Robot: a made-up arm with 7 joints. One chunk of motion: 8 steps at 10 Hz.
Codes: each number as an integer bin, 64 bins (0 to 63) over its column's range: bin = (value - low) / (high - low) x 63, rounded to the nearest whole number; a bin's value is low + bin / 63 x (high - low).
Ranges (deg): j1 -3..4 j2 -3..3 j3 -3..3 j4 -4..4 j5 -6..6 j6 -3..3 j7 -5..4
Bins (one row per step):
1: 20 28 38 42 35 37 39
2: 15 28 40 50 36 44 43
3: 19 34 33 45 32 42 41
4: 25 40 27 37 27 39 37
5: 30 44 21 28 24 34 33
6: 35 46 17 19 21 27 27
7: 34 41 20 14 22 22 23
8: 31 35 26 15 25 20 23
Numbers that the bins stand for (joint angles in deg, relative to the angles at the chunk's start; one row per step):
1: -0.78 -0.33 0.62 1.33 0.67 0.52 0.57
2: -1.33 -0.33 0.81 2.35 0.86 1.19 1.14
3: -0.89 0.24 0.14 1.71 0.10 1.00 0.86
4: -0.22 0.81 -0.43 0.70 -0.86 0.71 0.29
5: 0.33 1.19 -1.00 -0.44 -1.43 0.24 -0.29
6: 0.89 1.38 -1.38 -1.59 -2.00 -0.43 -1.14
7: 0.78 0.90 -1.10 -2.22 -1.81 -0.90 -1.71
8: 0.44 0.33 -0.52 -2.10 -1.24 -1.10 -1.71

